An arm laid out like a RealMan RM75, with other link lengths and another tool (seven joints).
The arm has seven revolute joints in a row. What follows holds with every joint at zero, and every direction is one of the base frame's. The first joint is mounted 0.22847 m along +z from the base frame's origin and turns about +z. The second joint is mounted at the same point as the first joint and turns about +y. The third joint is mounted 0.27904 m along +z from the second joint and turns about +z. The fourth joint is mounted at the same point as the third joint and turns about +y. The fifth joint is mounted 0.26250 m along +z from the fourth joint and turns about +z. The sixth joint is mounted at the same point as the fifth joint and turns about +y. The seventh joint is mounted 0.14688 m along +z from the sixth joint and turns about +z. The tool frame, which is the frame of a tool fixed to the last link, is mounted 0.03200 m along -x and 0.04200 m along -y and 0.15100 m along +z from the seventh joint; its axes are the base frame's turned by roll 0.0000, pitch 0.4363 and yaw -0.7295 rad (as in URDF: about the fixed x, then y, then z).
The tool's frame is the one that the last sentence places.
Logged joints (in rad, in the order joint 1, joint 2, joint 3, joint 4, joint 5, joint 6, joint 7), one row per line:
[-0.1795, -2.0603, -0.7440, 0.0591, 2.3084, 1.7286, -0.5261]
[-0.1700, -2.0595, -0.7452, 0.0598, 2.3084, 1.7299, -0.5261]
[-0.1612, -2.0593, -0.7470, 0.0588, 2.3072, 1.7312, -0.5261]
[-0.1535, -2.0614, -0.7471, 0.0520, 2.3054, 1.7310, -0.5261]
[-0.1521, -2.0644, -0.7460, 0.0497, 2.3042, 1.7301, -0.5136]
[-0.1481, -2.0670, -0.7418, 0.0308, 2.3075, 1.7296, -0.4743]
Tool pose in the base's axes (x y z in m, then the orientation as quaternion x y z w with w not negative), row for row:
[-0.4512, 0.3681, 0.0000, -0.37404, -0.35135, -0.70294, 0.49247]
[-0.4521, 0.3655, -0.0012, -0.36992, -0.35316, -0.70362, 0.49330]
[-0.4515, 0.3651, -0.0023, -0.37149, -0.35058, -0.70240, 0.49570]
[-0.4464, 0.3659, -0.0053, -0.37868, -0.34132, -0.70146, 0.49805]
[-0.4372, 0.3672, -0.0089, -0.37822, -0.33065, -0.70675, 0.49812]
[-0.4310, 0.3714, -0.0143, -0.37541, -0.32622, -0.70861, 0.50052]
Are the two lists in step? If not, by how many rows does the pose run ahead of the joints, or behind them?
The pose runs 2 rows ahead of the joints: the pose in row i belongs to the joints in row i + 2.
